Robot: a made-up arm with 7 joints. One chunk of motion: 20 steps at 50 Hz.
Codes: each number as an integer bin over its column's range. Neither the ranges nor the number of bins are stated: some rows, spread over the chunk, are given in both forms.
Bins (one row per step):
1: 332 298 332 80 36 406
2: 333 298 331 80 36 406
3: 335 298 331 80 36 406
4: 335 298 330 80 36 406
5: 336 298 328 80 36 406
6: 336 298 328 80 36 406
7: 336 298 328 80 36 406
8: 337 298 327 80 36 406
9: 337 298 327 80 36 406
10: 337 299 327 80 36 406
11: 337 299 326 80 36 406
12: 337 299 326 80 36 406
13: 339 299 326 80 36 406
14: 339 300 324 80 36 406
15: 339 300 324 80 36 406
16: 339 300 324 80 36 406
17: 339 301 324 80 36 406
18: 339 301 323 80 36 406
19: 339 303 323 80 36 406
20: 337 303 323 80 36 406
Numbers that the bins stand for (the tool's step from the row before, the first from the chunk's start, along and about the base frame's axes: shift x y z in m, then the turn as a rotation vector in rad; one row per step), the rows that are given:
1: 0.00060 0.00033 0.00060 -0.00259 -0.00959 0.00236
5: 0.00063 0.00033 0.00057 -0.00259 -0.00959 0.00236
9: 0.00064 0.00033 0.00056 -0.00259 -0.00959 0.00236
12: 0.00064 0.00034 0.00055 -0.00259 -0.00959 0.00236
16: 0.00065 0.00035 0.00054 -0.00259 -0.00959 0.00236
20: 0.00064 0.00037 0.00053 -0.00259 -0.00959 0.00236
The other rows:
2: 0.00061 0.00033 0.00059 -0.00259 -0.00959 0.00236
3: 0.00062 0.00033 0.00059 -0.00259 -0.00959 0.00236
4: 0.00062 0.00033 0.00058 -0.00259 -0.00959 0.00236
6: 0.00063 0.00033 0.00057 -0.00259 -0.00959 0.00236
7: 0.00063 0.00033 0.00057 -0.00259 -0.00959 0.00236
8: 0.00064 0.00033 0.00056 -0.00259 -0.00959 0.00236
10: 0.00064 0.00034 0.00056 -0.00259 -0.00959 0.00236
11: 0.00064 0.00034 0.00055 -0.00259 -0.00959 0.00236
13: 0.00065 0.00034 0.00055 -0.00259 -0.00959 0.00236
14: 0.00065 0.00035 0.00054 -0.00259 -0.00959 0.00236
15: 0.00065 0.00035 0.00054 -0.00259 -0.00959 0.00236
17: 0.00065 0.00036 0.00054 -0.00259 -0.00959 0.00236
18: 0.00065 0.00036 0.00053 -0.00259 -0.00959 0.00236
19: 0.00065 0.00037 0.00053 -0.00259 -0.00959 0.00236

